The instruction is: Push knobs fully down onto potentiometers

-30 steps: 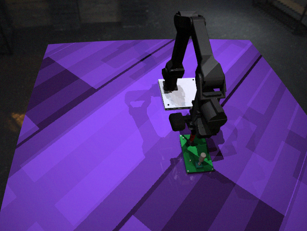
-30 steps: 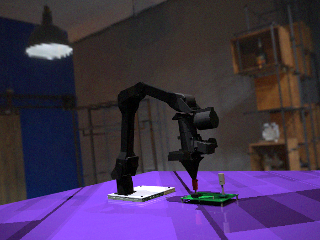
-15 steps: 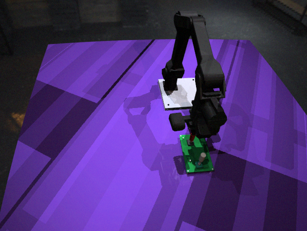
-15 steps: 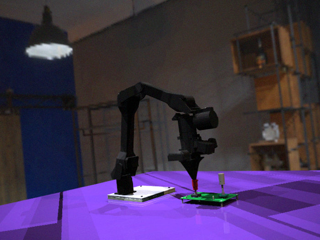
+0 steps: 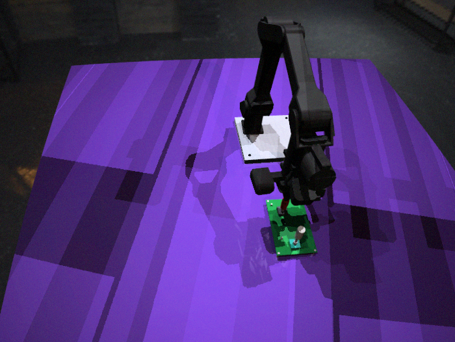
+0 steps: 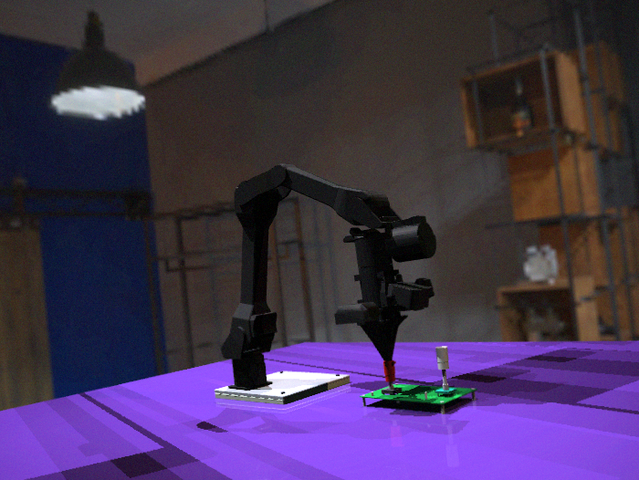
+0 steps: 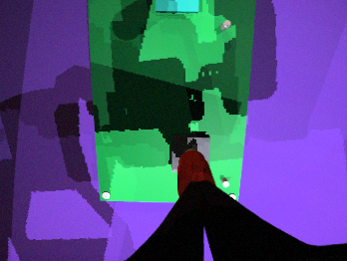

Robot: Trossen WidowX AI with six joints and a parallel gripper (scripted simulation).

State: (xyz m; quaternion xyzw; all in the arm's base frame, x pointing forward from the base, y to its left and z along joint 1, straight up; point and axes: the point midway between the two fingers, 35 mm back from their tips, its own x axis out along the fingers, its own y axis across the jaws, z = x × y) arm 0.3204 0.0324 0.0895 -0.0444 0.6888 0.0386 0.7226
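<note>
The red knob lies 1 cm below my gripper tip. The rest, counted from my gripper tip: tan knob (10 cm ahead, 1 cm to the left).
</note>
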